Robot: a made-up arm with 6 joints.
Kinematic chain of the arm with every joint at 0, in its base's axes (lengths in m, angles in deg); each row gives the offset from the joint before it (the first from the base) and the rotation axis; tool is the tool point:
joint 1: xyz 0 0 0.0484 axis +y
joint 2: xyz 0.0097 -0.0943 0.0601 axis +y
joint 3: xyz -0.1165 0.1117 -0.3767 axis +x
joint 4: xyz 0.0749 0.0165 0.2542 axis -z
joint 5: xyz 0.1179 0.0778 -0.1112 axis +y
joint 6: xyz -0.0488 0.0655 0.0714 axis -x
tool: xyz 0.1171 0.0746 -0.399
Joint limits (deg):
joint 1: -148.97..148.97
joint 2: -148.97..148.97
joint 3: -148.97..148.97
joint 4: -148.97..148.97
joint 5: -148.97..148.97
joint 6: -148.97..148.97
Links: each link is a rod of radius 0.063 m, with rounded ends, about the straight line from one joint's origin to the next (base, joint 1, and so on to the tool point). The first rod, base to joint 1, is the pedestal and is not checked.
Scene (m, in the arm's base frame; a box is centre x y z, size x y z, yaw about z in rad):
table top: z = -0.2
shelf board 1: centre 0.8 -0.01 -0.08 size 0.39 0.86 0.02 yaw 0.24
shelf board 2: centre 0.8 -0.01 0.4 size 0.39 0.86 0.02 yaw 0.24
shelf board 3: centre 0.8 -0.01 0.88 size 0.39 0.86 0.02 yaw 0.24
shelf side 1: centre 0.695 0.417 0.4 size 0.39 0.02 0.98 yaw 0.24
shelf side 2: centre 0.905 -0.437 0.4 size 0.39 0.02 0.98 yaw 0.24
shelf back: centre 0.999 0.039 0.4 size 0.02 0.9 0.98 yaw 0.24
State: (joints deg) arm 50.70 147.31 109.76 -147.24 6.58 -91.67
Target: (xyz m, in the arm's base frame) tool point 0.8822 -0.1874 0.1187
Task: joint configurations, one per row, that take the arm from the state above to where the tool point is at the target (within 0.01 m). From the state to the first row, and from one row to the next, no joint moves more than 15 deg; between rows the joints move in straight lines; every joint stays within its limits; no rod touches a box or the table.
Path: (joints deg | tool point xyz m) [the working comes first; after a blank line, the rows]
Joints at the target: 69.54 148.97 102.59 -125.39 11.15 -85.10
Straight joint move there: touches shelf board 2.

1: 43.65 140.74 104.57 -134.28 7.74 -89.20 | 0.6703 -0.1923 0.6942
2: 36.60 134.17 99.38 -121.32 8.90 -86.72 | 0.5682 -0.2181 0.6923
3: 29.56 127.60 94.20 -108.36 10.05 -84.25 | 0.4761 -0.2198 0.6676
4: 32.08 128.04 97.10 -95.28 11.39 -82.86 | 0.5300 -0.2252 0.5230
5: 34.61 128.49 100.00 -82.20 12.73 -81.47 | 0.5394 -0.2420 0.3745
6: 37.13 128.93 102.90 -69.12 14.08 -80.07 | 0.5051 -0.2674 0.2358
7: 39.66 129.38 105.80 -56.04 15.42 -78.68 | 0.4317 -0.2977 0.1187
8: 45.64 133.30 105.15 -69.91 14.56 -79.96 | 0.5365 -0.2778 0.1391
9: 51.61 137.22 104.51 -83.78 13.71 -81.25 | 0.6361 -0.2547 0.1484
10: 57.59 141.13 103.87 -97.65 12.86 -82.53 | 0.7281 -0.2304 0.1472
11: 63.56 145.05 103.23 -111.52 12.00 -83.82 | 0.8107 -0.2073 0.1369
12: 69.54 148.97 102.59 -125.39 11.15 -85.10 | 0.8822 -0.1874 0.1186

